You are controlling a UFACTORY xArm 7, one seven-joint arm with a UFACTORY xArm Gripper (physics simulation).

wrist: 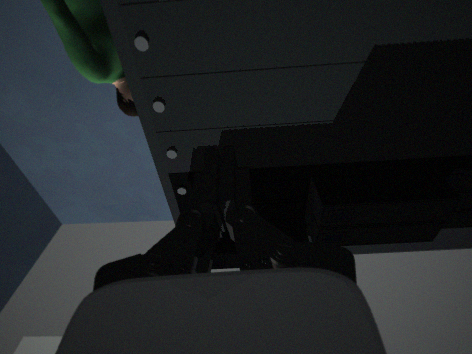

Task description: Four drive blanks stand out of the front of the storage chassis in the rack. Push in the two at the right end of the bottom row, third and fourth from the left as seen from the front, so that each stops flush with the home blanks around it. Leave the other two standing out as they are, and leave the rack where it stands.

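Frame: origin at the arm's base, x ahead, y left, z up, level; metres.
Seen in the pictures: gripper, between the fingertips: (pixel 224 164).
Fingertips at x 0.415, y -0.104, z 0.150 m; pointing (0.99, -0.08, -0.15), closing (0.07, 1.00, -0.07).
Note:
A point is followed by its place in that frame.
My gripper (pixel 224 164) @(y -0.104, x 0.415, z 0.150 m) is shut and empty, its dark fingertips over the lower left part of the rack front in the wrist view. The rack (pixel 250 95) @(y -0.089, x 0.483, z 0.135 m) fills the upper right, with dark grey panels and a column of round pale screws along its left edge. Right of the fingers its lower part lies in deep shadow. A dark box shape (pixel 370 215) @(y 0.007, x 0.441, z 0.222 m) stands out there. I cannot tell the chassis, the home blanks or the four standing-out drive blanks apart in the dark, nor whether the fingertips touch anything.
A green rounded figure (pixel 92 50) with a skin-coloured part and a dark brown end shows behind the rack's left edge at the upper left. A blue surface (pixel 65 140) lies left of the rack. A pale grey surface (pixel 415 295) shows below it.

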